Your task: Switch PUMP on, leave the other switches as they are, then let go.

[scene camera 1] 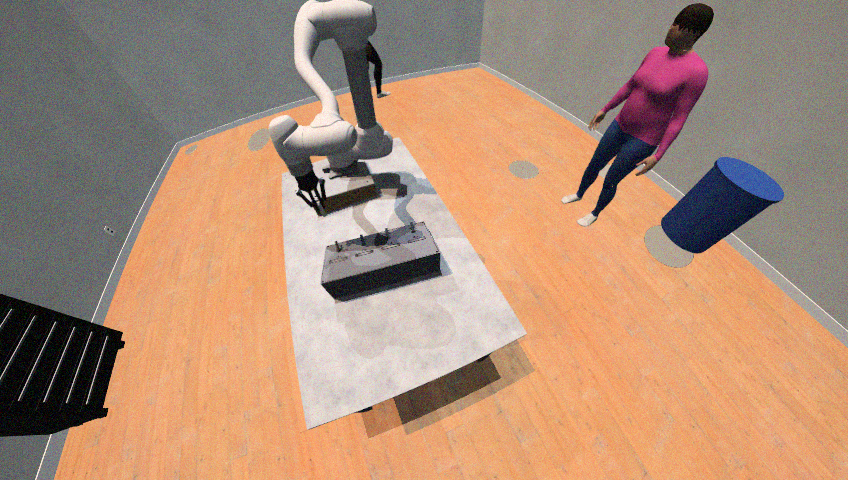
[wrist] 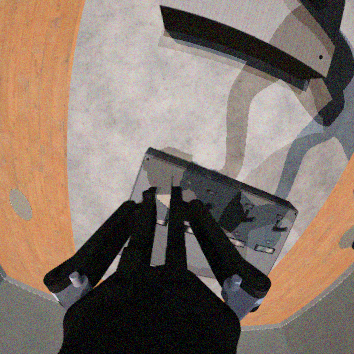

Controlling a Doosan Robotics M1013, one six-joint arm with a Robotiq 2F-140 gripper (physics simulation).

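Where they show: gripper, fingertip midpoint: point(scene camera 1: 324, 214) point(wrist: 166, 179); arm's base, origin of the base link: point(scene camera 1: 344, 168).
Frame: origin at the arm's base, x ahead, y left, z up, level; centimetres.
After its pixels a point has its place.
Note:
The grey switch box point(scene camera 1: 386, 274) @[x 79.8, y 16.4, z 0.1 cm] point(wrist: 142, 172) @[x 59.2, y -9.9, z -2.0 cm] stands on the pale table point(scene camera 1: 368, 386) @[x 120.2, y 1.3, z -9.7 cm] point(wrist: 115, 95) @[x 45.8, y -24.1, z -9.6 cm]. In the scene view several small levers stand along its top, and the leftmost lever point(scene camera 1: 338, 245) @[x 60.2, y -3.7, z 1.6 cm] is at the end nearer the gripper. In the wrist view two levers point(wrist: 247, 215) @[x 58.5, y 19.3, z 0.9 cm] point(wrist: 280, 226) @[x 57.7, y 31.4, z 1.1 cm] show at the right. The left part of the panel is partly behind the fingers; its labels are too blurred to read, so PUMP and its setting cannot be told. My gripper point(scene camera 1: 321, 211) @[x 50.8, y -5.9, z 13.3 cm] point(wrist: 166, 179) @[x 50.8, y -5.9, z 13.3 cm] is shut and empty, behind and left of the box in the scene view, apart from it.
A second box point(scene camera 1: 349, 197) @[x 22.9, y 1.7, z -4.4 cm] point(wrist: 240, 44) stands at the back of the table, close to the gripper in the scene view. A person in a pink top point(scene camera 1: 666, 83) and a blue bin point(scene camera 1: 723, 208) are at the right. A black slatted object point(scene camera 1: 56, 368) is at the left.

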